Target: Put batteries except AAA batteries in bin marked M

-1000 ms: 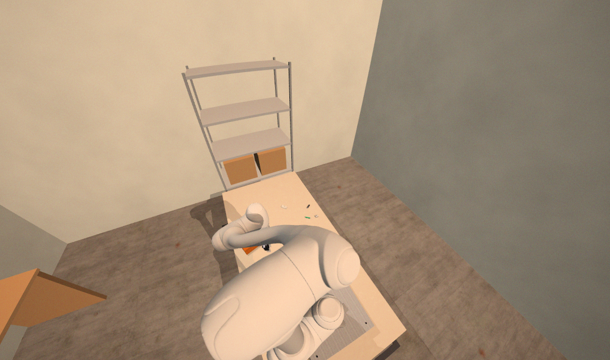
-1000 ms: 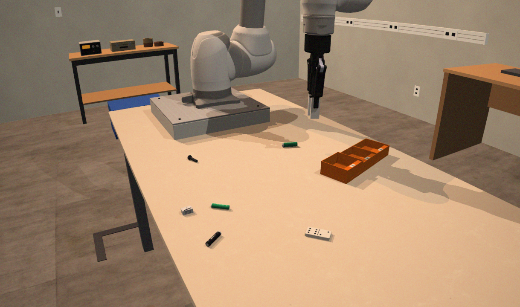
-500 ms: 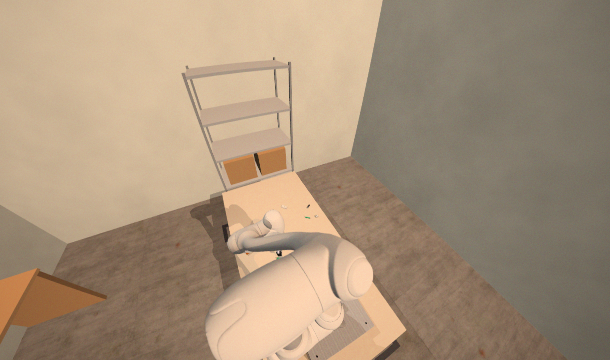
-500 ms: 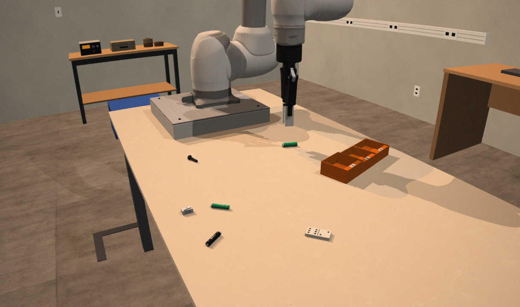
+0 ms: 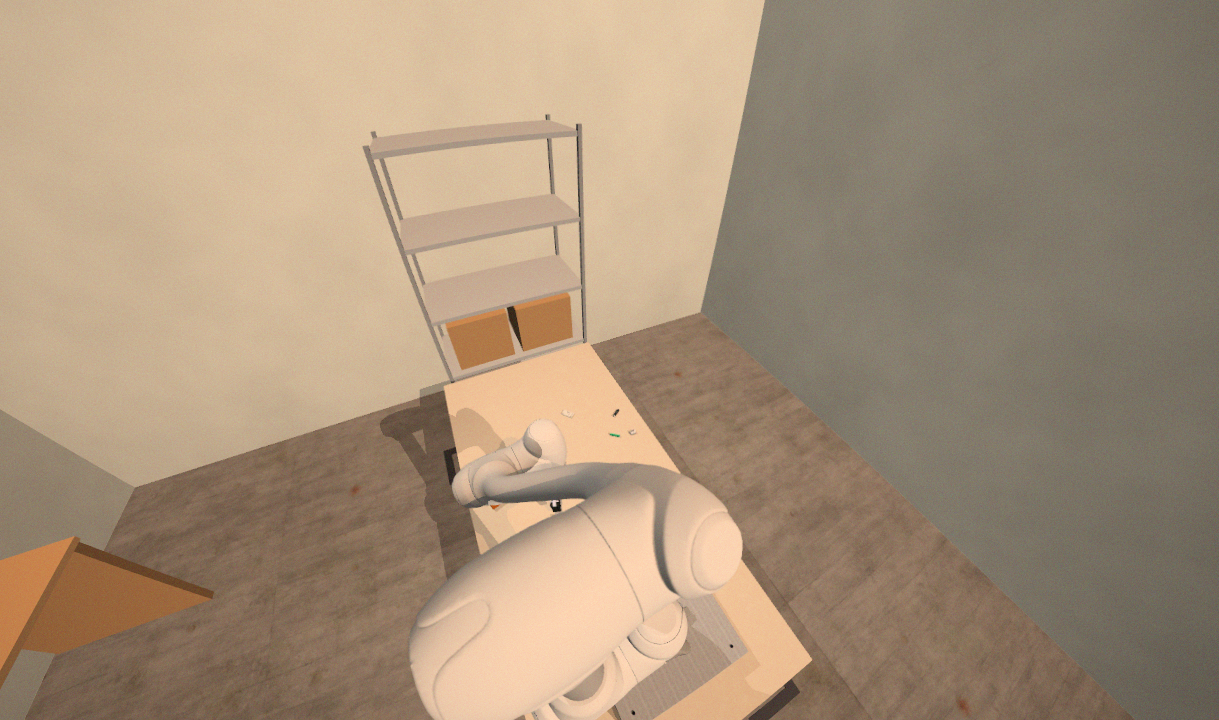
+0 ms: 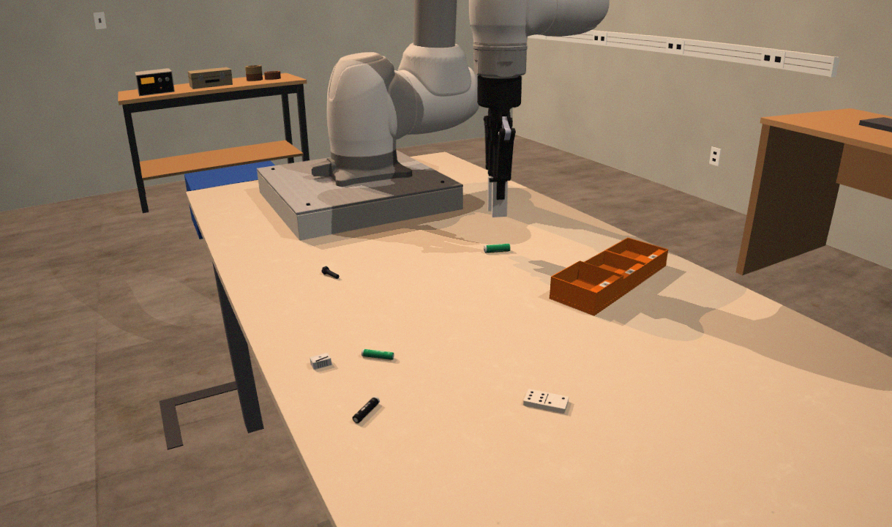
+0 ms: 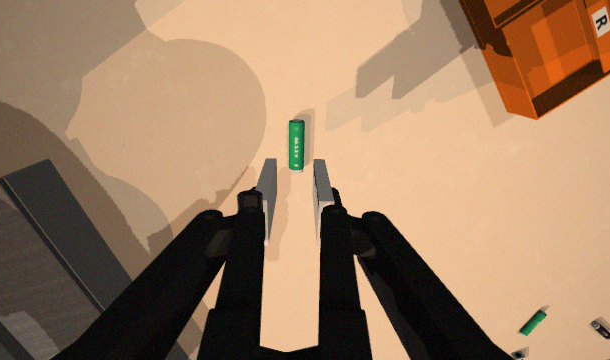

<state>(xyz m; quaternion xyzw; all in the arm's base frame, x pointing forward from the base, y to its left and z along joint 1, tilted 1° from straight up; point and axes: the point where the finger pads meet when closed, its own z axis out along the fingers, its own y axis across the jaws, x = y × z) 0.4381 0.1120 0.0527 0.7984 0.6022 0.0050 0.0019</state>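
The green battery lies 10 cm below my hand. From my hand the other things lie so: small black bolt 31 cm to the right, 10 cm below, 4 cm behind; small grey ribbed block 39 cm to the right, 23 cm ahead, 10 cm below; orange three-compartment tray 20 cm ahead, 12 cm to the left, 9 cm below.
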